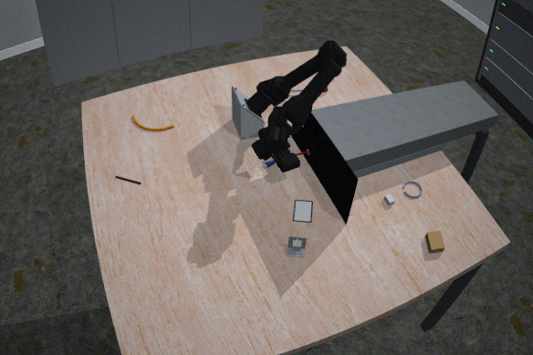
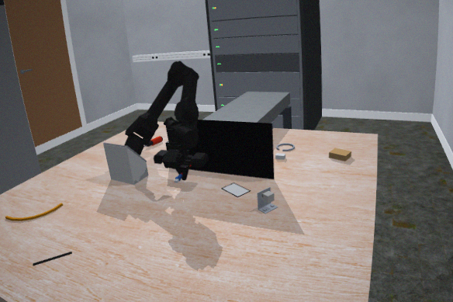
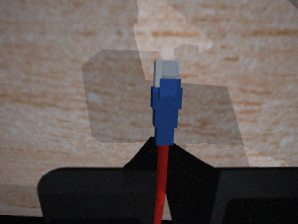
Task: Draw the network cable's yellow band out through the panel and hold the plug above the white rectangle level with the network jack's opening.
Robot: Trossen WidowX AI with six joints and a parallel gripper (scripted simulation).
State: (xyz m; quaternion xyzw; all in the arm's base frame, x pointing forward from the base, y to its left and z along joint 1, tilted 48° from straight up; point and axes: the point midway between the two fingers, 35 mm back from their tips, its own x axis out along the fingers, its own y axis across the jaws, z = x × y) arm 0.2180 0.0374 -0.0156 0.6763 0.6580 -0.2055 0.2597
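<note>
Now: hand 190 mm short of the white rectangle and 40 mm above it. Also, from my hand: network jack (330 mm ahead, 80 mm to the right); then blue plug (40 mm to the right, 10 mm below); then white block (290 mm to the left, 260 mm ahead, 40 mm below).
</note>
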